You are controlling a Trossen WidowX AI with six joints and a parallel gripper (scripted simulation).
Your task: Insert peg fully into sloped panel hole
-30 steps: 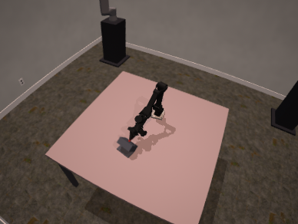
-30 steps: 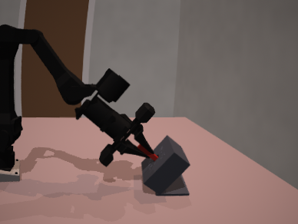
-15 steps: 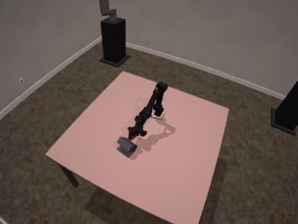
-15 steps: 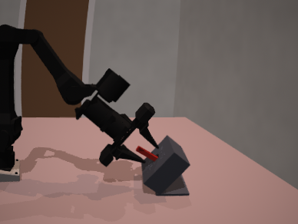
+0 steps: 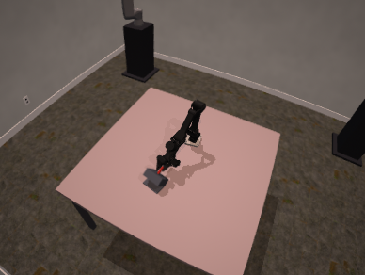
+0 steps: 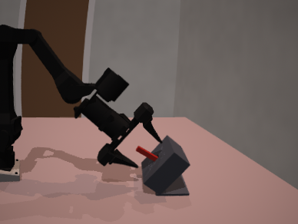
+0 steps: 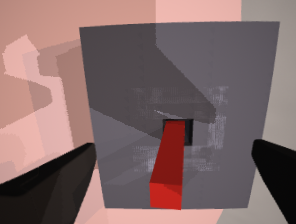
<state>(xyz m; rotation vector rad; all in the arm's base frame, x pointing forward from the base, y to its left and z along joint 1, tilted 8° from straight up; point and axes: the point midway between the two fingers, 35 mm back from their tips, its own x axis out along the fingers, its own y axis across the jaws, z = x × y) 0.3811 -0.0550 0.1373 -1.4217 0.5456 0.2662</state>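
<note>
The red peg is 30 mm ahead of my hand, 20 mm below it and 10 mm to the right of it. Round my hand: grey base plate (110 mm below, 90 mm ahead, 20 mm to the right).
</note>
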